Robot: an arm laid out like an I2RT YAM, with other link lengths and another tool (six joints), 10 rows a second.
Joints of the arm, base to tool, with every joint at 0 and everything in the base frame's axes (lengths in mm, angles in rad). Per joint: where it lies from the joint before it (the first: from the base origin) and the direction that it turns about. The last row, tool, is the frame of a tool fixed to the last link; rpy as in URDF.
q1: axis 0 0 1 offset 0 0 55.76
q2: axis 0 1 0 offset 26.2 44.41 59.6
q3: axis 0 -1 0 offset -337.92 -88.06 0
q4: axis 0 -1 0 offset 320.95 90.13 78.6
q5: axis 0 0 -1 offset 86.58 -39.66 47.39
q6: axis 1 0 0 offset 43.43 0 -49.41
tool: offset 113 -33 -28 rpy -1.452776 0.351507 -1.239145
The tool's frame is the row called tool.
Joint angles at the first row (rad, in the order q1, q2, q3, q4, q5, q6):
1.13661 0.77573 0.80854 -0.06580 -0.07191 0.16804
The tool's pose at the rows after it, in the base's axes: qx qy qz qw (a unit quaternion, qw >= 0); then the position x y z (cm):
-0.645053 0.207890 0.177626 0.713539 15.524 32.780 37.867
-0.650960 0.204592 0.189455 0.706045 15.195 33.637 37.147
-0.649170 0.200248 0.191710 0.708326 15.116 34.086 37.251
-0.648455 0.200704 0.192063 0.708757 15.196 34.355 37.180
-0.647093 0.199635 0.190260 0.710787 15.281 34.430 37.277
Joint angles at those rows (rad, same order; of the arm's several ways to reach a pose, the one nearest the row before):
1.14462 0.83142 0.80283 -0.05514 -0.09441 0.17758
1.15492 0.85316 0.79898 -0.04482 -0.11082 0.18177
1.16139 0.86349 0.79900 -0.02573 -0.11159 0.18177
1.16293 0.87223 0.79900 -0.01584 -0.10967 0.18368
1.16295 0.87453 0.79863 -0.00784 -0.10699 0.18178

